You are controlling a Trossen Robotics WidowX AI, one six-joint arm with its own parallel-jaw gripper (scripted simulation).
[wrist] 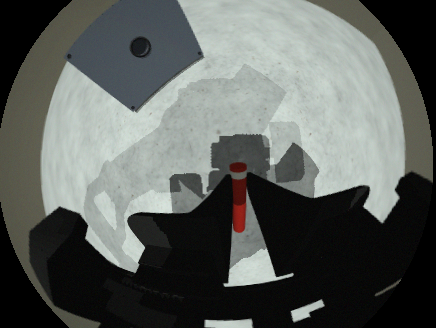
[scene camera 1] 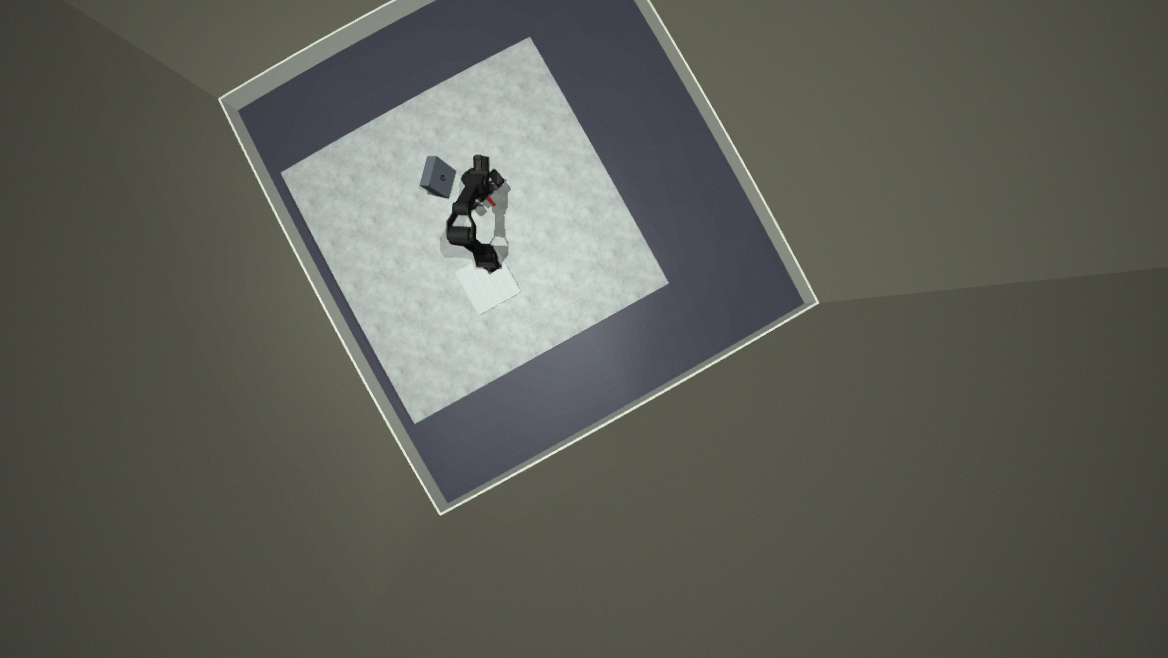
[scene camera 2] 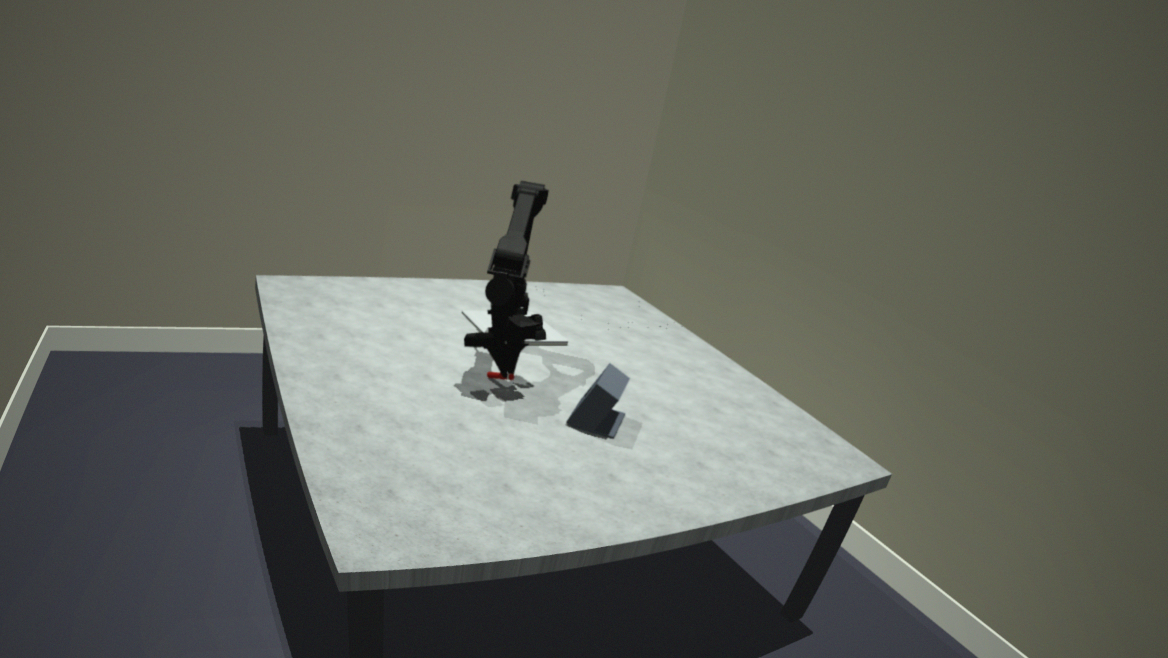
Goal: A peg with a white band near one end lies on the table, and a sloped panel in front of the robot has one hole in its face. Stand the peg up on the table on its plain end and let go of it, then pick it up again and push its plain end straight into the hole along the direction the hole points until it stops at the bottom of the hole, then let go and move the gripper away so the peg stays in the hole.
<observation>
My gripper (scene camera 2: 508,377) carries a red peg (wrist: 237,170). I also see a grey sloped panel (scene camera 2: 606,391).
My gripper shows as well in the wrist view (wrist: 238,178). The grey sloped panel shows as well in scene camera 1 (scene camera 1: 434,167).
</observation>
